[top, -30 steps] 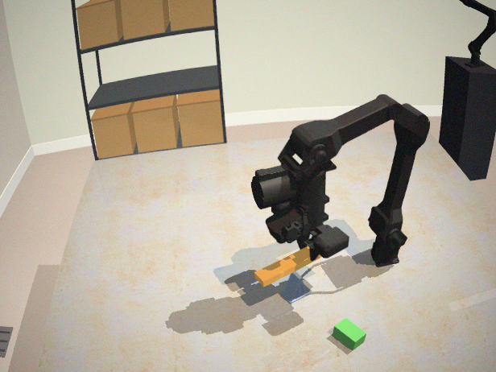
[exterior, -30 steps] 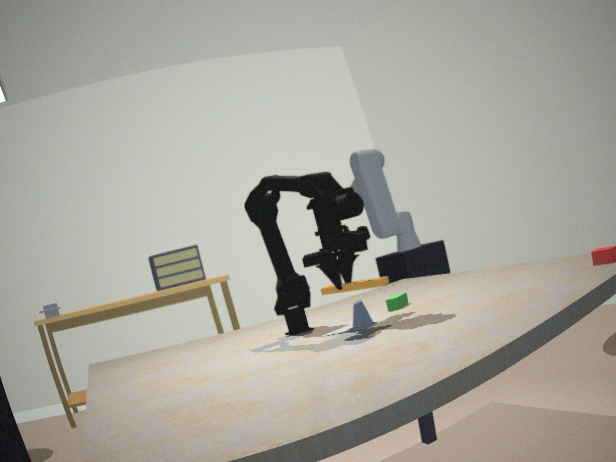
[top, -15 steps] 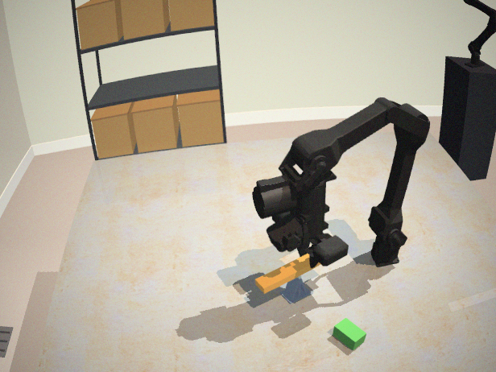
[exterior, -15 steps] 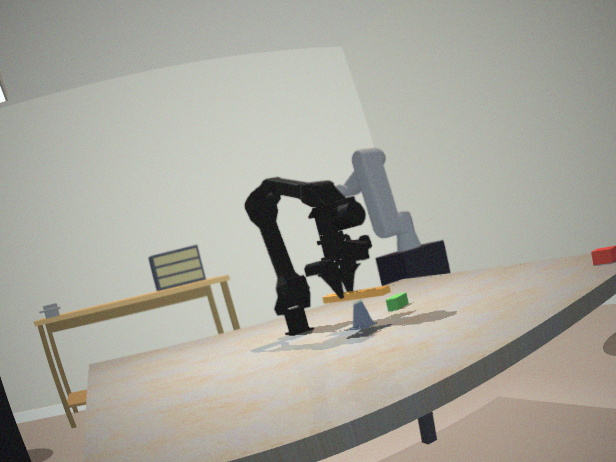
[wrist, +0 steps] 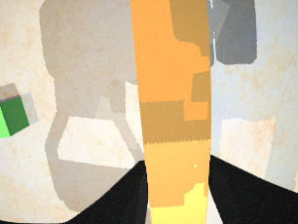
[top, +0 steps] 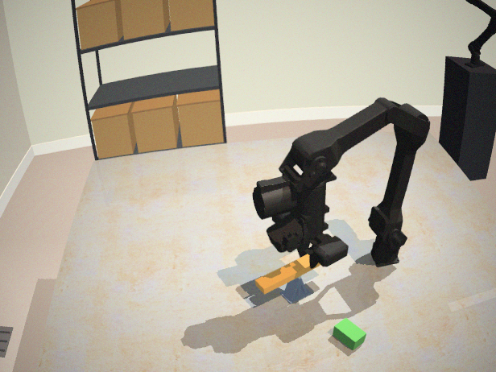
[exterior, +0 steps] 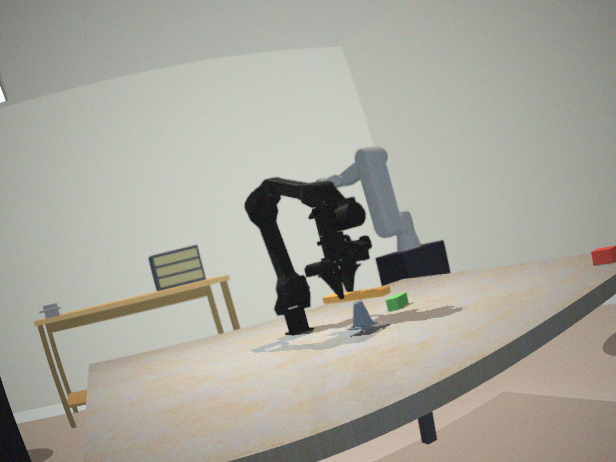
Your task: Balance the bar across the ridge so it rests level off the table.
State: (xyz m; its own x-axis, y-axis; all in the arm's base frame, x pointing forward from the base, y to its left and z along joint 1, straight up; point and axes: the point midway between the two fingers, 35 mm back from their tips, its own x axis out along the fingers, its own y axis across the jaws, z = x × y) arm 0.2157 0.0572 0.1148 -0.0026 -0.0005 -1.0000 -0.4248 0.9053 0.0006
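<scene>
Right now my gripper tip is 3 cm short of the orange bar and 1 cm to the right of it. Round my gripper tip: green block (6 cm behind, 18 cm to the left, 6 cm below); then red block (52 cm ahead, 44 cm to the left, 6 cm below).
</scene>
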